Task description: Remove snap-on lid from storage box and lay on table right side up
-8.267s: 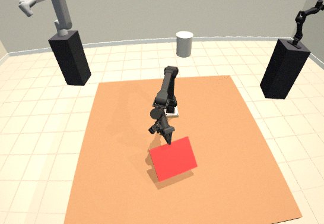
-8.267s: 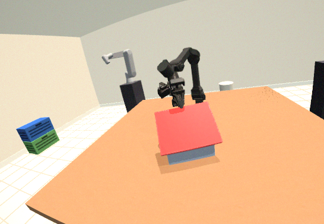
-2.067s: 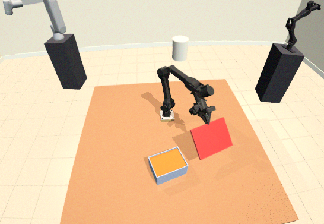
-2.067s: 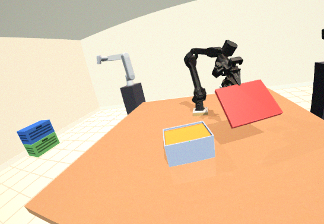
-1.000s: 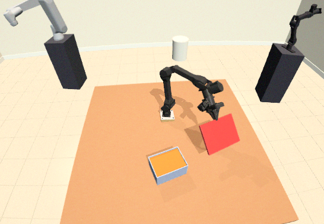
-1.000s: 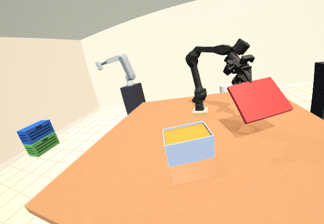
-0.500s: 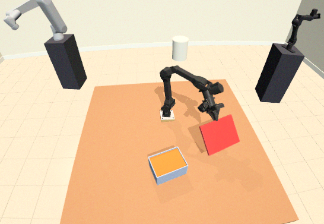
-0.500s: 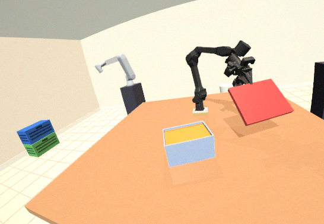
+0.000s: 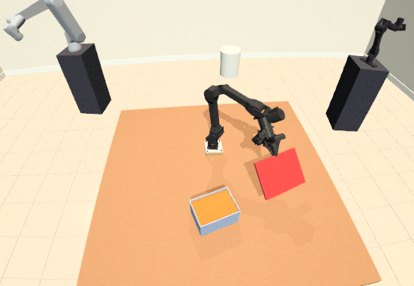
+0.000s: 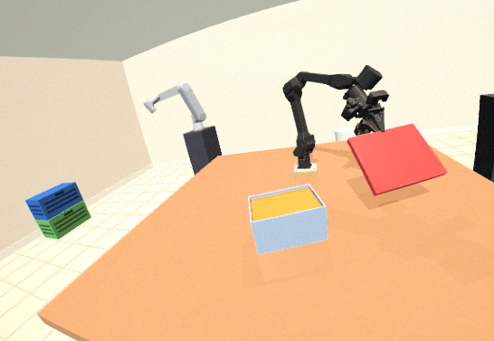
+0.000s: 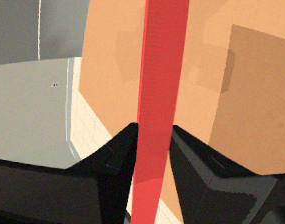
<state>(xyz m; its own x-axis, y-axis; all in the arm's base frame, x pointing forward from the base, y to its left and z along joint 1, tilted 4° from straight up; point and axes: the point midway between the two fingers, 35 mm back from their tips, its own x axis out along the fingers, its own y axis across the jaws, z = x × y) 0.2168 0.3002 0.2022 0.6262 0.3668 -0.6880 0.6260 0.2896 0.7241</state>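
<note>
My gripper tip is now 60 mm short of the red lid, 30 mm to the right of it and 50 mm above it. Also, from my gripper tip: grey-blue storage box: 220 mm ahead, 280 mm to the right, 160 mm below.
</note>
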